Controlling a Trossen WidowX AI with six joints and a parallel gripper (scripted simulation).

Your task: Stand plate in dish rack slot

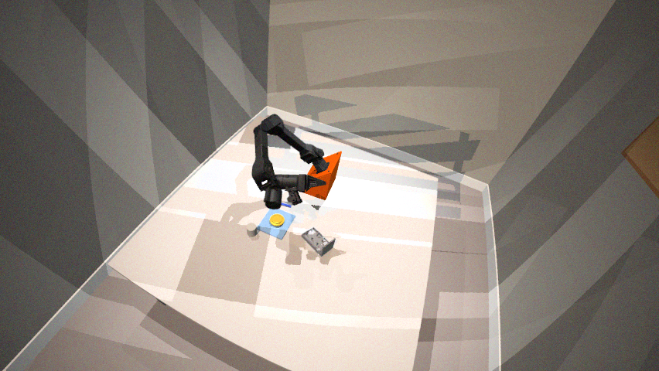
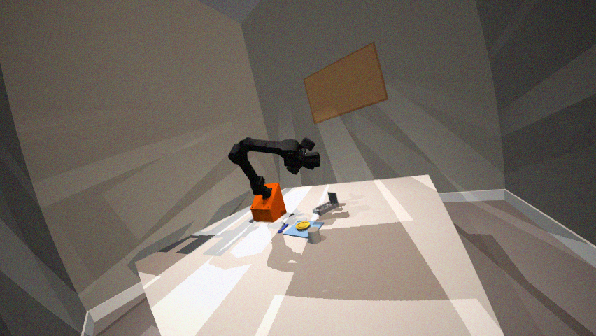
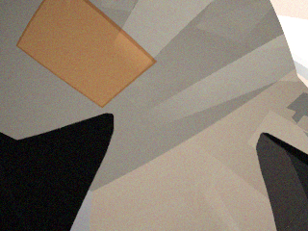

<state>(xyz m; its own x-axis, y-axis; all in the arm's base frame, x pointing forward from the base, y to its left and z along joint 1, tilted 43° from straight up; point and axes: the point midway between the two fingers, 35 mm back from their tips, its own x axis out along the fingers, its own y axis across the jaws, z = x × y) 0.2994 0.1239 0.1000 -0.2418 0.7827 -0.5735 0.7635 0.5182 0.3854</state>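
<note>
Right now the yellow plate is 10 mm ahead of my gripper tip, 190 mm to the right of it and 320 mm below it. Round my gripper tip: blue spoon 100 mm behind, 210 mm to the right, 330 mm below; then light blue mat 10 mm ahead, 190 mm to the right, 330 mm below; then grey dish rack 50 mm ahead, 20 mm to the left, 310 mm below.
</note>
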